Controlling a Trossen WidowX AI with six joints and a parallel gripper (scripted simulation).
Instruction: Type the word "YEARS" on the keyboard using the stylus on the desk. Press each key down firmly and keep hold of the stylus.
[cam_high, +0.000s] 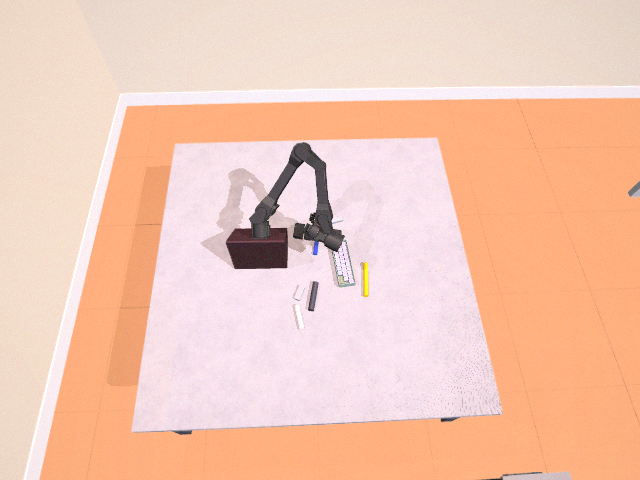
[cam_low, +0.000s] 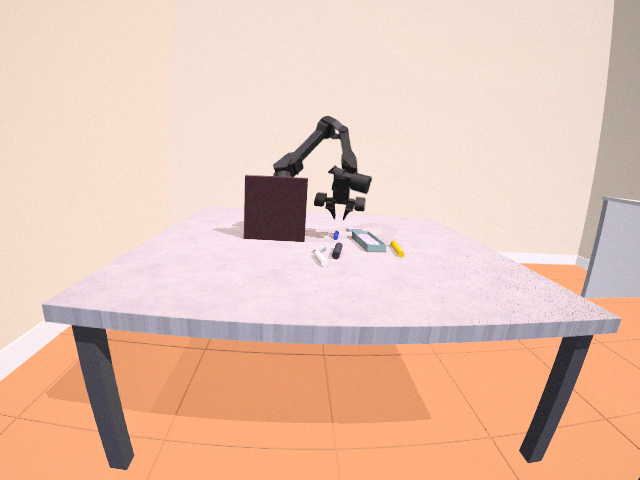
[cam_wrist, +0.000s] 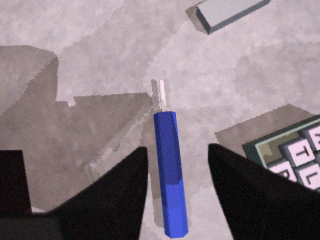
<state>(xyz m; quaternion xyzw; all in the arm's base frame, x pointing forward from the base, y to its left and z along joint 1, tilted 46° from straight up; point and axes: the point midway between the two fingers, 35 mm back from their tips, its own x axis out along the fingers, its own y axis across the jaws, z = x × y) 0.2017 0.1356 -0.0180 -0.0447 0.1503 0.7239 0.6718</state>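
Now: the stylus 6 cm below my gripper tip, 2 cm to the left of it and 1 cm behind it. Also, from my gripper tip: black cylinder 25 cm to the right, 5 cm below; then stylus tip 6 cm below, 5 cm to the left; then yellow cylinder 21 cm ahead, 16 cm to the right, 6 cm below.
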